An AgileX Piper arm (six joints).
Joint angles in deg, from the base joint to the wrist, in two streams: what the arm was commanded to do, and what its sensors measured. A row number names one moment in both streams.
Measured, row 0:
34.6 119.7 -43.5 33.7 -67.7 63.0
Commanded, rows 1 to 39:
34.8 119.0 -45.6 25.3 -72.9 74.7
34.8 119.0 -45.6 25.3 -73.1 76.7
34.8 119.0 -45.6 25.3 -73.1 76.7
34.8 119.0 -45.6 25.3 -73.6 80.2
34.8 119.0 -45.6 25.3 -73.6 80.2
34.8 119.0 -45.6 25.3 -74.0 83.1
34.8 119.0 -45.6 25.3 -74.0 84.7
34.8 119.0 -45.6 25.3 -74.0 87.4
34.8 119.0 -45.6 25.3 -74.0 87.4
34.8 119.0 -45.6 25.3 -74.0 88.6
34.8 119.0 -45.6 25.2 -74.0 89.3
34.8 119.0 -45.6 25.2 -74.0 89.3
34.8 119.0 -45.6 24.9 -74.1 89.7
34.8 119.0 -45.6 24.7 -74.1 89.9
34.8 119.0 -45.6 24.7 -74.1 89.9
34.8 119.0 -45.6 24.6 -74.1 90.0
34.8 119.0 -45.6 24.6 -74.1 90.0
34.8 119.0 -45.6 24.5 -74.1 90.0
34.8 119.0 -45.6 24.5 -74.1 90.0
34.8 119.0 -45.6 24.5 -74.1 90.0
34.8 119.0 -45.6 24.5 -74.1 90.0
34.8 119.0 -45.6 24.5 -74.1 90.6
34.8 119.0 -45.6 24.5 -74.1 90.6
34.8 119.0 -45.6 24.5 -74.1 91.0
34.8 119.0 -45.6 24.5 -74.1 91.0
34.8 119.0 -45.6 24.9 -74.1 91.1
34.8 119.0 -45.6 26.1 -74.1 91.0
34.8 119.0 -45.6 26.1 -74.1 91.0
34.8 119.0 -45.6 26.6 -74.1 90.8
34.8 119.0 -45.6 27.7 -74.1 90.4
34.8 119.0 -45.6 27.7 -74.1 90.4
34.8 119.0 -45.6 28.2 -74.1 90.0
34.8 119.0 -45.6 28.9 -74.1 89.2
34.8 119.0 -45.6 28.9 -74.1 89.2
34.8 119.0 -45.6 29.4 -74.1 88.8
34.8 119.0 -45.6 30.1 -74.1 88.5
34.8 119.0 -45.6 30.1 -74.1 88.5
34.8 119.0 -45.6 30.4 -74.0 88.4
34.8 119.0 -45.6 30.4 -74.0 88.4
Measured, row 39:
34.7 119.7 -43.4 34.8 -67.7 89.2
